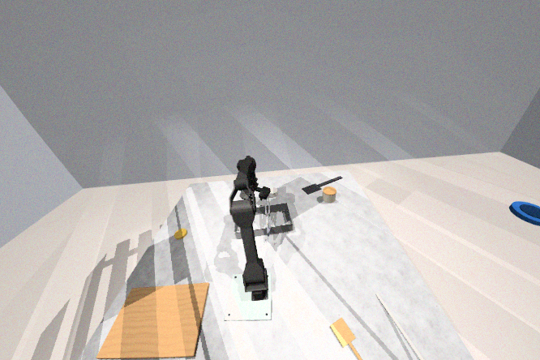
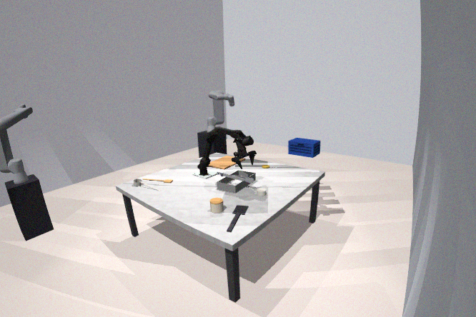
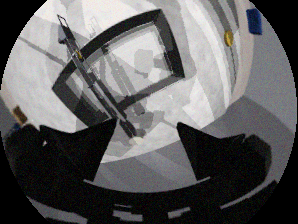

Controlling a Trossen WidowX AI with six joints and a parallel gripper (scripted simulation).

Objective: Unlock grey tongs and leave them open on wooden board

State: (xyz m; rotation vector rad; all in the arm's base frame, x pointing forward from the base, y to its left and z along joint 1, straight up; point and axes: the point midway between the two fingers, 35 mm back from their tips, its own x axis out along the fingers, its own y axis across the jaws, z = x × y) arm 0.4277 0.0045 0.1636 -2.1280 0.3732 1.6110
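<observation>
Right now my gripper tip is 110 mm above the grey roasting tin, 70 mm past it and 30 mm to the left of it. From my gripper tip the other things lie so: yellow disc 450 mm to the left, 130 mm below, 90 mm behind; white cylinder 180 mm ahead, 120 mm below, 110 mm to the right; tan jar 460 mm to the right, 110 mm below, 60 mm ahead.
</observation>
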